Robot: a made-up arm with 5 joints.
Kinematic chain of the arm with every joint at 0, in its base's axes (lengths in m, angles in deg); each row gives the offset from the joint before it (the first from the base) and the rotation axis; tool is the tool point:
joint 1: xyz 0 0 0.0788 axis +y
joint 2: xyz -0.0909 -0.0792 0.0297 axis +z
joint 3: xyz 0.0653 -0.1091 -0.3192 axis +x
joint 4: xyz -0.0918 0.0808 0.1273 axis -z
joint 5: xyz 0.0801 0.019 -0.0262 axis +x
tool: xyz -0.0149 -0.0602 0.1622
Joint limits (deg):
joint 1: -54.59..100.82
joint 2: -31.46..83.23
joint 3: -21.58..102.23
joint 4: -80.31..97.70
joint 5: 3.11..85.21
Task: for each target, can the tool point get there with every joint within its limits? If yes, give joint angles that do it. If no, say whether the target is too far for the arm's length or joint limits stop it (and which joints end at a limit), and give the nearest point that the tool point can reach.
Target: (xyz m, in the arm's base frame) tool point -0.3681 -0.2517 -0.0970
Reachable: yes | joints 16.55 -12.93 76.99 80.75 67.57
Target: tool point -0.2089 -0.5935 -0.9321
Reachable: no: too far | nearest point -0.0971 -0.3494 -0.3909 | short by 0.604 m
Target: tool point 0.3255 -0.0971 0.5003
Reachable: no: joint limits stop it (at a limit: joint 1, joint 4, joint 5) | nearest point 0.2868 -0.0898 0.2179 | short by 0.285 m
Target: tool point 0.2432 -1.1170 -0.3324
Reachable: no: too far | nearest point 0.1745 -0.4558 -0.2163 | short by 0.675 m
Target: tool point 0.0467 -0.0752 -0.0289
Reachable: yes | joints 32.39 59.06 30.84 -54.92 27.28
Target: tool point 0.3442 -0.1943 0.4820
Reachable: no: joint limits stop it (at a limit: joint 1, joint 4, joint 5) | nearest point 0.2962 -0.1480 0.2108 | short by 0.279 m
